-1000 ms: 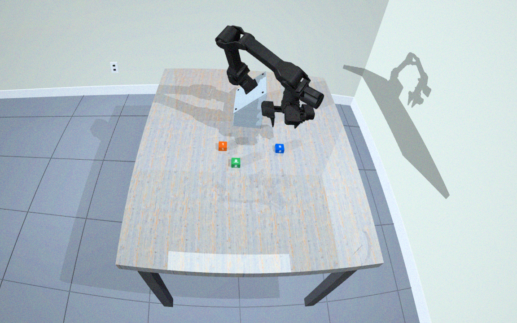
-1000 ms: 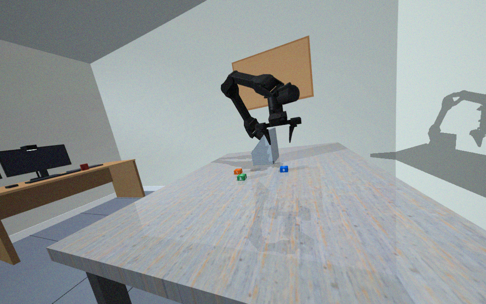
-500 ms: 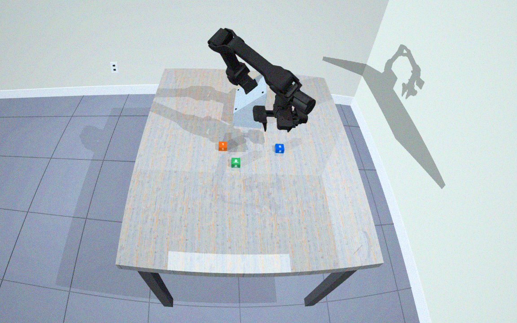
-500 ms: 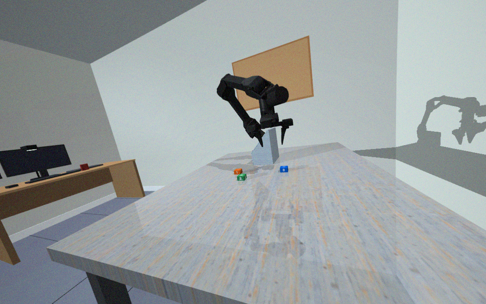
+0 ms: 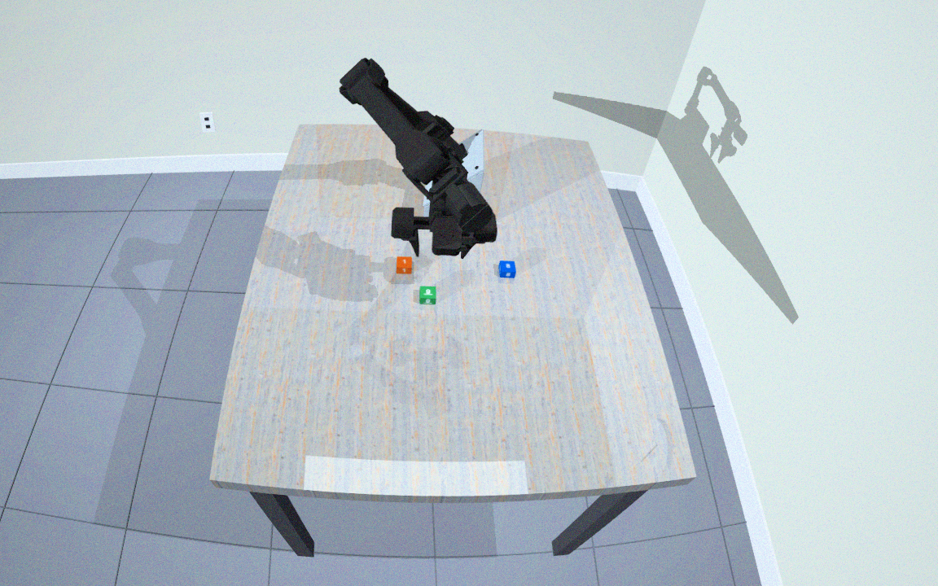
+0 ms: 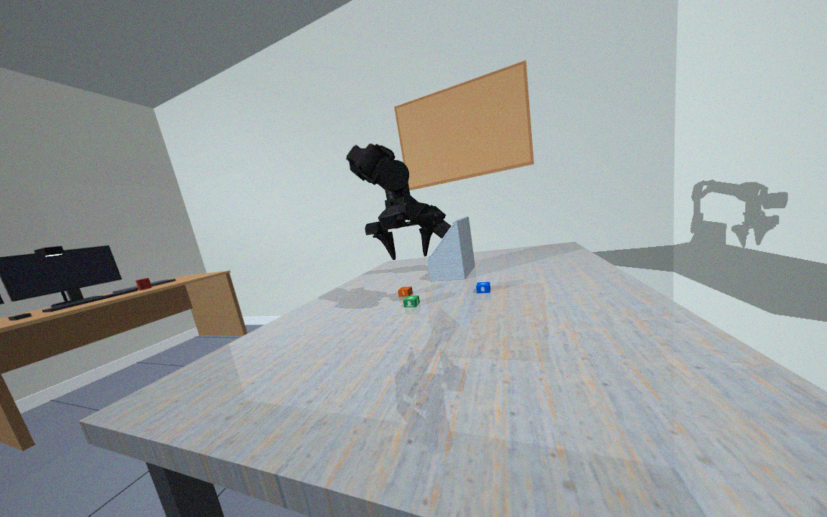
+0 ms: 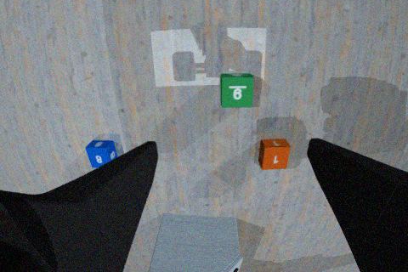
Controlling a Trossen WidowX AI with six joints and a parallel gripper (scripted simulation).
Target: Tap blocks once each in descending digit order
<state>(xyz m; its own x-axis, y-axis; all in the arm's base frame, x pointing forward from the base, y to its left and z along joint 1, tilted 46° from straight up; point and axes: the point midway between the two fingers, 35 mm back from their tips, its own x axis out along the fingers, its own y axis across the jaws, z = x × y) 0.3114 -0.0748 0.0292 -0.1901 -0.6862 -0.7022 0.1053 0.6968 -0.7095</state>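
My gripper tip is 1 cm to the left of the green block and 11 cm above it. Round my gripper tip: blue block: 6 cm behind, 17 cm to the left, 11 cm below; then orange block: 9 cm behind, 6 cm to the right, 11 cm below.
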